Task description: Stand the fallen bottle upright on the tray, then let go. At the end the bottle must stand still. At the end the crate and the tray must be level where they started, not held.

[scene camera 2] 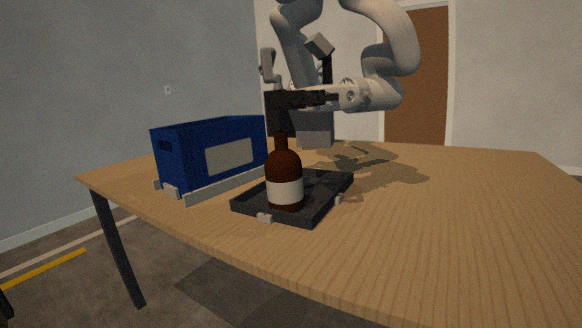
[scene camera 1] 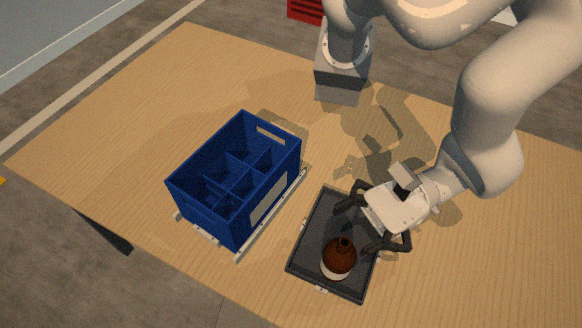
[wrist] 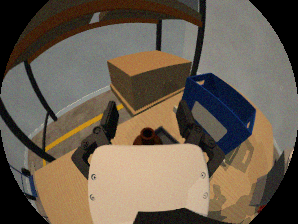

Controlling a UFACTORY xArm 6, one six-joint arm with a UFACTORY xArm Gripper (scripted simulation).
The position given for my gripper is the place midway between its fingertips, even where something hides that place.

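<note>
Blue crate [scene camera 1: 270, 167] and my gripper [scene camera 1: 347, 231] in scene camera 1. In scene camera 2, my gripper [scene camera 2: 274, 100], blue crate [scene camera 2: 189, 156]. In the wrist view, my gripper [wrist: 147, 107].
</note>
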